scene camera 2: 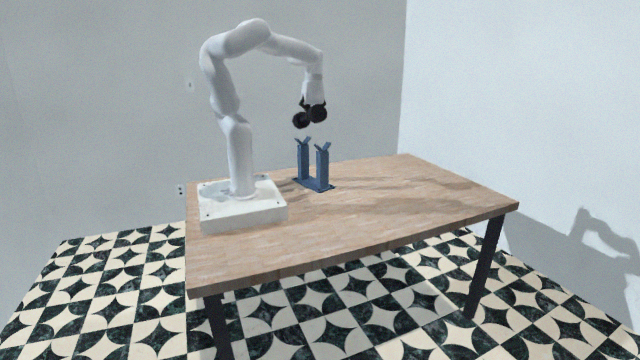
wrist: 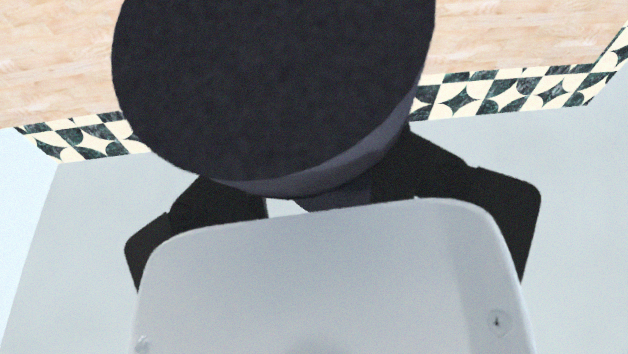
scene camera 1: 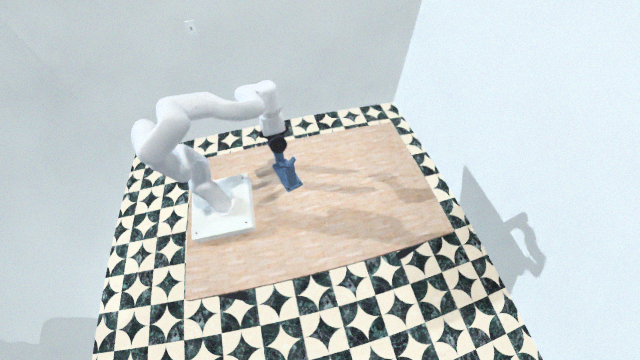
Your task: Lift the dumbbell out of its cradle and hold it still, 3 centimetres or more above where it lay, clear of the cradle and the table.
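Note:
The black dumbbell (scene camera 1: 277, 145) (scene camera 2: 319, 113) (wrist: 270, 90) hangs in the air above the cradle, with a visible gap in the scene camera 2 view. It is tilted, its farther head lower than its nearer one. My gripper (scene camera 2: 310, 109) is shut on its handle; in the wrist view the near head hides the fingertips and most of the handle. The blue cradle (scene camera 1: 287, 175) (scene camera 2: 322, 167) stands upright on the table (scene camera 1: 240, 270) (scene camera 2: 240, 255), its two posts topped by V-shaped rests that hold nothing. The cradle does not show in the wrist view.
The arm's white base (scene camera 1: 220, 231) (scene camera 2: 245, 217) sits on the table left of the cradle. Grey walls rise behind and to the right. The patterned floor lies around and below the table.

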